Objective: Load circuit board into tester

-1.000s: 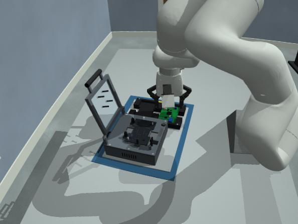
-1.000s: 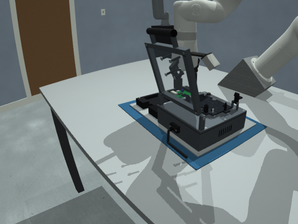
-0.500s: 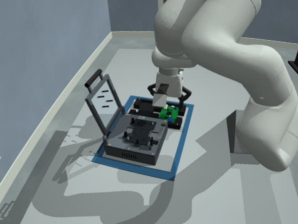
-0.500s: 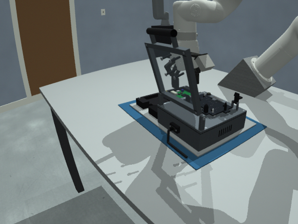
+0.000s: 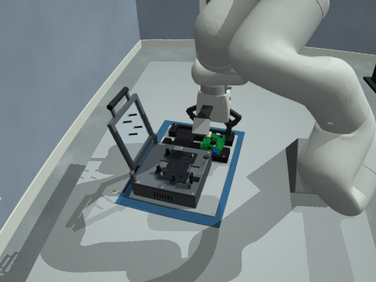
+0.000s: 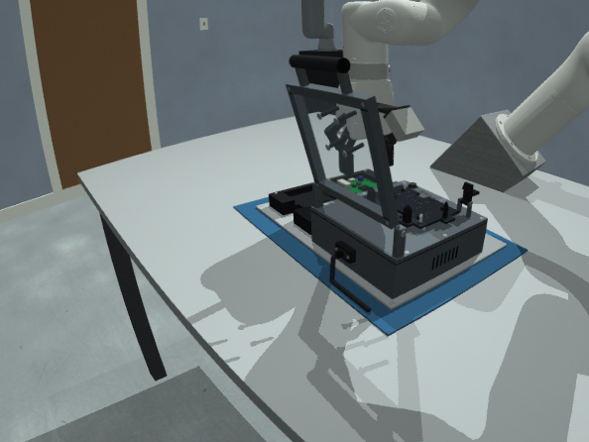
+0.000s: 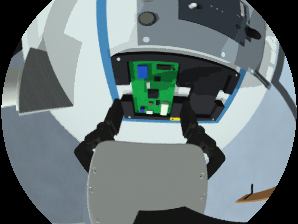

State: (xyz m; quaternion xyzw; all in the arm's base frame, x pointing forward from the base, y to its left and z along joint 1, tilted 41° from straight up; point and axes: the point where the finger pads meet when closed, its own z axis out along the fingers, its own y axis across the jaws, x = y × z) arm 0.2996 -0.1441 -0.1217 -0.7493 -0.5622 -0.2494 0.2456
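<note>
My gripper is now 5 cm above the green circuit board. From my hand the other things lie so: pin plate (11 cm ahead, 15 cm to the left); then lid (22 cm ahead, 12 cm to the left, 12 cm above); then latch hook (5 cm ahead, 22 cm to the left, 2 cm above).
</note>
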